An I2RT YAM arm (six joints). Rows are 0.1 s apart.
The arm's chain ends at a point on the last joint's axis. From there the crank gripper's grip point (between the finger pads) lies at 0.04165 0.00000 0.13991 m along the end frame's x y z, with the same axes.
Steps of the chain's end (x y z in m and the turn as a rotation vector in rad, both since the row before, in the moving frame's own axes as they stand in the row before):
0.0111 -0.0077 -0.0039 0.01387 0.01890 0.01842
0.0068 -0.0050 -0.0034 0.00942 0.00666 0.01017
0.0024 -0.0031 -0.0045 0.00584 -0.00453 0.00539
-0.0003 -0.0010 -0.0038 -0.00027 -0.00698 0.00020
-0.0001 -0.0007 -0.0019 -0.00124 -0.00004 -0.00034
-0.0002 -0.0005 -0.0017 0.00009 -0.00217 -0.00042
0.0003 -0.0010 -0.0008 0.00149 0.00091 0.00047
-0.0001 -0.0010 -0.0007 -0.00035 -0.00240 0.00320
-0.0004 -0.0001 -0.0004 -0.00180 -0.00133 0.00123
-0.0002 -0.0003 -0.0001 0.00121 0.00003 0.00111
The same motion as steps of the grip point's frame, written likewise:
0.0137 -0.0088 -0.0047 0.01387 0.01890 0.01842
0.0077 -0.0059 -0.0037 0.00942 0.00666 0.01017
0.0018 -0.0037 -0.0043 0.00584 -0.00453 0.00539
-0.0013 -0.0010 -0.0035 -0.00027 -0.00698 0.00020
-0.0001 -0.0005 -0.0019 -0.00124 -0.00004 -0.00034
-0.0005 -0.0005 -0.0016 0.00009 -0.00217 -0.00042
0.0004 -0.0012 -0.0008 0.00149 0.00091 0.00047
-0.0004 -0.0008 -0.0006 -0.00035 -0.00240 0.00320
-0.0006 0.0002 -0.0003 -0.00180 -0.00133 0.00123
-0.0002 -0.0004 -0.0001 0.00121 0.00003 0.00111

